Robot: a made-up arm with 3 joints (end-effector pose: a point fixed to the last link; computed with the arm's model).
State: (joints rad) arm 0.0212 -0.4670 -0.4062
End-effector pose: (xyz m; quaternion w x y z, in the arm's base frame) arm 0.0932 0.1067 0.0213 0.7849 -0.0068 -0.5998 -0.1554
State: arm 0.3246 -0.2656 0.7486
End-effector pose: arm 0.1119 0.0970 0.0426 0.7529 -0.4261 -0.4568 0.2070
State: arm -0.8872 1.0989 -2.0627
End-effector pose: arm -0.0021 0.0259 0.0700 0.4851 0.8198 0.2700 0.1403
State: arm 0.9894 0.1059 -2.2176
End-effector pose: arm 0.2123 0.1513 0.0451 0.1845 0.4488 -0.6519 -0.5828
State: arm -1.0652 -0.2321 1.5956
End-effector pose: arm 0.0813 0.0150 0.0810 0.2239 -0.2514 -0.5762 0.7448
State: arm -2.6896 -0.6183 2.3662
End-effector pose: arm 0.1704 -0.0370 0.0851 0.4766 0.0723 0.6535 -0.5835
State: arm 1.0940 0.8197 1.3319
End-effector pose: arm 0.1933 0.1151 0.0638 0.4423 -0.6768 -0.3853 0.4448
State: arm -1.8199 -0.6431 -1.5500
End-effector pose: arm 0.0630 -0.0281 0.0527 0.7715 0.6357 -0.0204 -0.0128
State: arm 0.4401 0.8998 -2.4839
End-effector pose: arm 0.1070 0.1790 0.0582 0.4378 0.8018 -0.2085 -0.3492
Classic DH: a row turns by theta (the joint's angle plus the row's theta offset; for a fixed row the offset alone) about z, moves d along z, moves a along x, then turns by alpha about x. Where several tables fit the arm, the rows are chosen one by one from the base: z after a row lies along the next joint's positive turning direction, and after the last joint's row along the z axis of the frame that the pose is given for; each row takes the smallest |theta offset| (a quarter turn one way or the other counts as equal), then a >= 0, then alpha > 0; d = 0 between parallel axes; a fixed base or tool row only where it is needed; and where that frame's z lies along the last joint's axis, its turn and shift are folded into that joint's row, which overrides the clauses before.
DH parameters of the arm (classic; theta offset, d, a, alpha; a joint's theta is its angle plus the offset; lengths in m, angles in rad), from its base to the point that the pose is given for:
base (fixed): -0.9772 -0.8608 0.0541 2.987
joint 1: -0.7329 -1.022 -0.0905 -2.6538
joint 2: -1.1842 -0.1123 -0.0092 1.5061
joint 3: -0.0934 0.0883 0.0276 -0.1476
tool (fixed): 2.2791 -0.1137 0 0

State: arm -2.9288 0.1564 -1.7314
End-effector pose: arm 0.1833 -0.0926 0.0547 0.3557 0.5425 0.6390 0.4134
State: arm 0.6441 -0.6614 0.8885
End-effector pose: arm 0.1204 0.1061 0.0408 0.8032 -0.5550 -0.2165 -0.0007
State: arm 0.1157 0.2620 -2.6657
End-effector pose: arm 0.0941 0.1574 0.0730 0.3034 0.7608 -0.1860 -0.5428
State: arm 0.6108 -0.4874 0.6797
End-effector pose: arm 0.1241 0.1052 0.0357 0.7915 -0.5038 -0.3461 0.0000
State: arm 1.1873 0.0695 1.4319
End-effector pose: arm 0.1827 0.1026 0.0593 0.6441 -0.7258 -0.1070 0.2167
